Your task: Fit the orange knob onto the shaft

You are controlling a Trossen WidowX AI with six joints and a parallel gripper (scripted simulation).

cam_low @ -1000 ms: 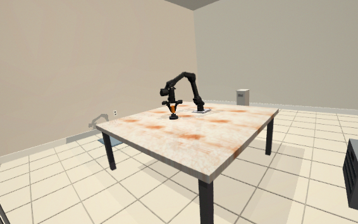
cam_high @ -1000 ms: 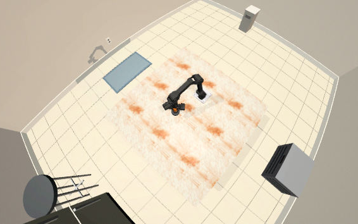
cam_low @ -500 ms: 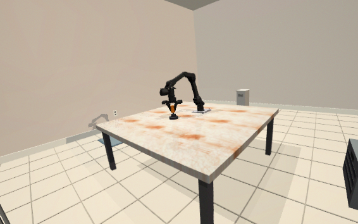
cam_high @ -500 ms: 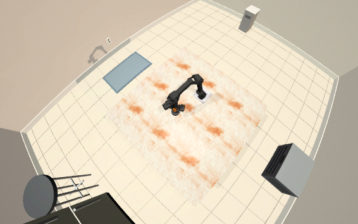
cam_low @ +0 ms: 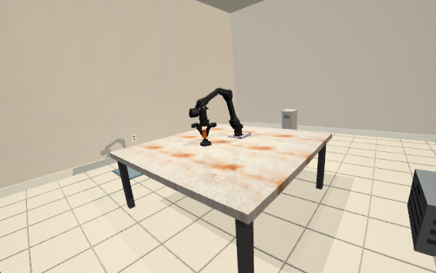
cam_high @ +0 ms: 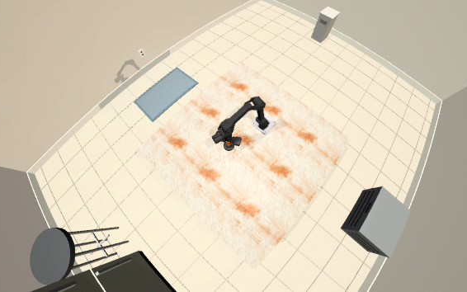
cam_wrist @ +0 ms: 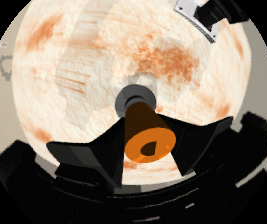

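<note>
My gripper tip is now 4 cm above the dark round pedestal. Also, from my gripper tip: orange knob 2 cm above.
</note>
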